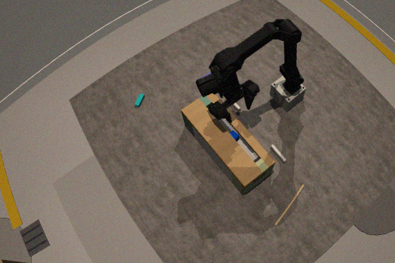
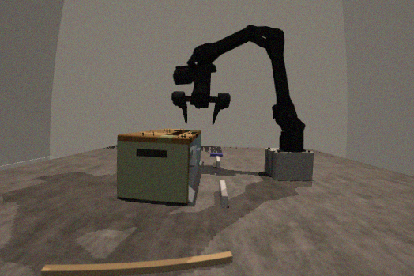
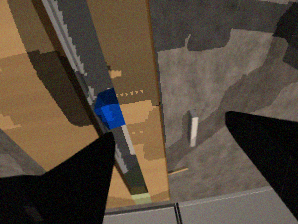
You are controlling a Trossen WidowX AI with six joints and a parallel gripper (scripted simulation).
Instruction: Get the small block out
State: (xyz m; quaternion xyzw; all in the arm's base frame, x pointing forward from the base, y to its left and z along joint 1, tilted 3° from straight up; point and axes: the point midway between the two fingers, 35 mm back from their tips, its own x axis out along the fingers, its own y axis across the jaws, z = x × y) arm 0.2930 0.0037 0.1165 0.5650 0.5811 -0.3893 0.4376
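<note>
Now: gripper tip 30 mm short of the box, 30 mm to the right of it and 90 mm above it. Round my gripper tip: wooden stick: 10 mm ahead, 380 mm to the left, 150 mm below; then blue block: 50 mm ahead, 30 mm to the left, 70 mm below; then purple piece: 50 mm behind, 300 mm to the right, 150 mm below.
</note>
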